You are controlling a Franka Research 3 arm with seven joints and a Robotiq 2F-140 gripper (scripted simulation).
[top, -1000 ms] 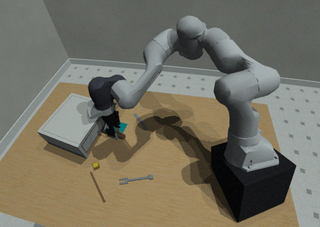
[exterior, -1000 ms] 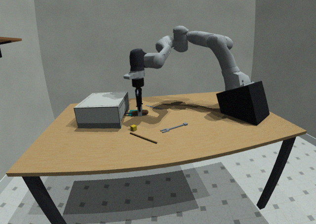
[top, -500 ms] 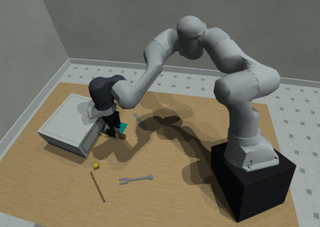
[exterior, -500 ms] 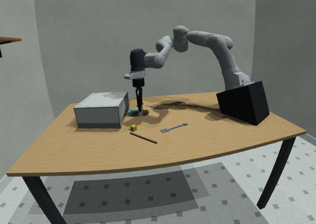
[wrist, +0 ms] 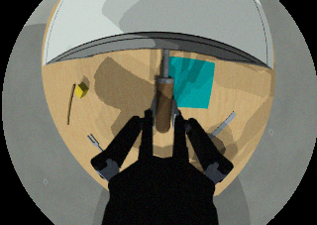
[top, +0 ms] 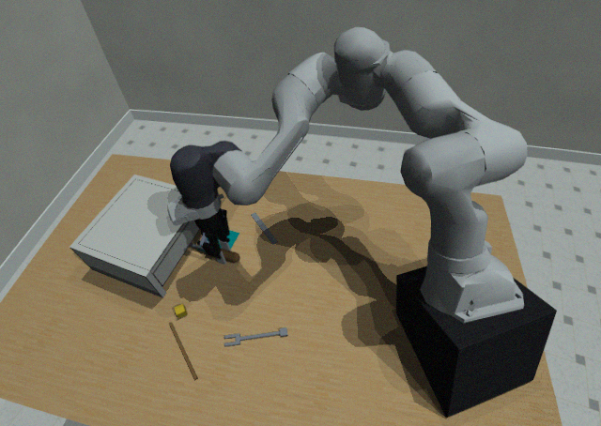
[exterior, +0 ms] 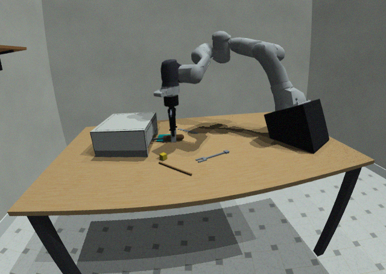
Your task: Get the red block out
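Now: the teal square 30 mm ahead of my hand, 60 mm to the right of it and 40 mm below it. The rest, counted from my hand: grey hook tool 110 mm ahead, 80 mm to the right, 20 mm below; yellow cube 100 mm ahead, 180 mm to the left, 20 mm below; flat grey bar 120 mm behind, 110 mm to the right, 30 mm below.
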